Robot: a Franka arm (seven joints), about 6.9 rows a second.
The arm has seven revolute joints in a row. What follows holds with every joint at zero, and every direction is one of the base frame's. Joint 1 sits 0.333 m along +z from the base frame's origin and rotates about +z. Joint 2 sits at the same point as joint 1 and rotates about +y. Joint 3 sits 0.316 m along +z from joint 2 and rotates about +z. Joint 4 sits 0.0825 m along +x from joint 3 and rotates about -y. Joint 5 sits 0.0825 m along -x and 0.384 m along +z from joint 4 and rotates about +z. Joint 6 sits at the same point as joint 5 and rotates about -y. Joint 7 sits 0.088 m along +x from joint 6 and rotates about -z. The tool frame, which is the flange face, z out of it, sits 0.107 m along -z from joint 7; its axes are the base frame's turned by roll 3.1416, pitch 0 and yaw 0 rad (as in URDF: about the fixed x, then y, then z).
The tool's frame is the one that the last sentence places.
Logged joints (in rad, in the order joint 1, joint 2, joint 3, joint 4, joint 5, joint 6, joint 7), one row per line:
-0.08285, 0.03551, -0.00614, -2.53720, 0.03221, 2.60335, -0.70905
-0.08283, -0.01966, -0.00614, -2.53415, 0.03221, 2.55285, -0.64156
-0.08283, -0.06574, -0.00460, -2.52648, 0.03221, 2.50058, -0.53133
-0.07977, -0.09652, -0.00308, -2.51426, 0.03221, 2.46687, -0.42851
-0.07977, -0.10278, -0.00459, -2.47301, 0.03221, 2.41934, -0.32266
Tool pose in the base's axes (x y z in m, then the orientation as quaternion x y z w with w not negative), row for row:
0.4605, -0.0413, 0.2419, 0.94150, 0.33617, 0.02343, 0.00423
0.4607, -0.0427, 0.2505, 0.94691, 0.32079, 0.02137, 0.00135
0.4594, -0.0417, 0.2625, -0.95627, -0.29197, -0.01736, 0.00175
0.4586, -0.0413, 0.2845, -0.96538, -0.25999, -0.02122, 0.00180
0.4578, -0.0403, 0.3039, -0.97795, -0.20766, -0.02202, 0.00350
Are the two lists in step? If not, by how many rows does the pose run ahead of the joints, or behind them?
The pose runs 2 rows behind the joints: the pose in row i belongs to the joints in row i - 2.
